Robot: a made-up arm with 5 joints.
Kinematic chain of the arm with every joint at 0, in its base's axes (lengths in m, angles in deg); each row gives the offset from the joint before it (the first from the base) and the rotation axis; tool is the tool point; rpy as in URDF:
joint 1: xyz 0 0 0.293 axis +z
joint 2: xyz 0 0 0 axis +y
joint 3: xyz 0.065 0 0.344 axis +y
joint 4: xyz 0.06 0 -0.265 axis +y
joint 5: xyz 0.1 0 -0.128 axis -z
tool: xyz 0 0 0 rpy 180 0 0
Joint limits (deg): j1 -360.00..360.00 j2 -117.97..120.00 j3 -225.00..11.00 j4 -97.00..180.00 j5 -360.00..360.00
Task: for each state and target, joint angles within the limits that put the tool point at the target. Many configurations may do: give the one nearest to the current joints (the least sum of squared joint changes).
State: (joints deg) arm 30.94 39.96 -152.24 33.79 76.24
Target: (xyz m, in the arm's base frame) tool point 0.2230 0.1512 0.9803
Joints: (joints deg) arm 34.14 32.28 -191.33 14.24 76.24
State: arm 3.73 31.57 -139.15 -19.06 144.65
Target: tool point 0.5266 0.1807 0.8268
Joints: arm 18.94 33.49 -142.25 -3.30 144.65
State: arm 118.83 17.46 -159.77 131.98 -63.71
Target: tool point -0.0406 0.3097 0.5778
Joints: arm 97.47 9.16 -109.83 158.80 -63.71
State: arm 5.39 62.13 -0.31 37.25 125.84
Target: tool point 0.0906 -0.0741 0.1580
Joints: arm -39.28 24.52 -6.85 42.62 125.84
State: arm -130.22 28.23 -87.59 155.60 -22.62
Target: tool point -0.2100 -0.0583 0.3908
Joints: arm -164.48 19.37 -54.98 154.87 -22.62
